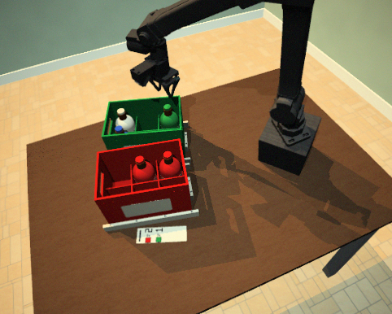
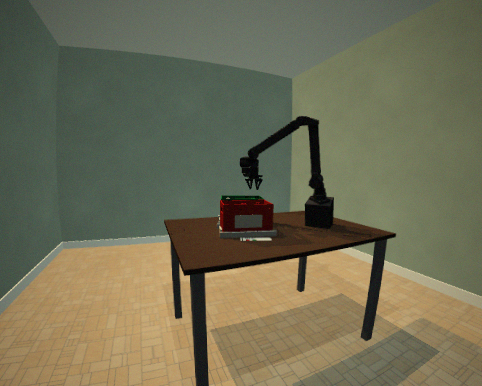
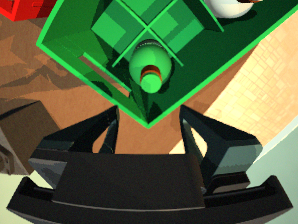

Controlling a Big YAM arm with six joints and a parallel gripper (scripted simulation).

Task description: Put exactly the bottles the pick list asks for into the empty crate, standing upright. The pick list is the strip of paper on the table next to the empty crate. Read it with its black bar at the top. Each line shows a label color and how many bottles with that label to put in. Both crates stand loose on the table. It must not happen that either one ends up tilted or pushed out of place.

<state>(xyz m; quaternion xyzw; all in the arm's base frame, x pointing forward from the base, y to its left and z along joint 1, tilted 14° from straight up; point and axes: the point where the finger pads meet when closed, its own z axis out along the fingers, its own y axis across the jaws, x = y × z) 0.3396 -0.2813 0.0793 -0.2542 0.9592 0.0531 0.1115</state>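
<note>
Now: the green bottle 14 cm below my hand. From my hand the other things lie so: blue-capped bottle: 19 cm ahead, 5 cm to the left, 14 cm below; white bottle: 17 cm ahead, 4 cm to the right, 14 cm below; green crate: 10 cm ahead, 2 cm to the left, 15 cm below.
</note>
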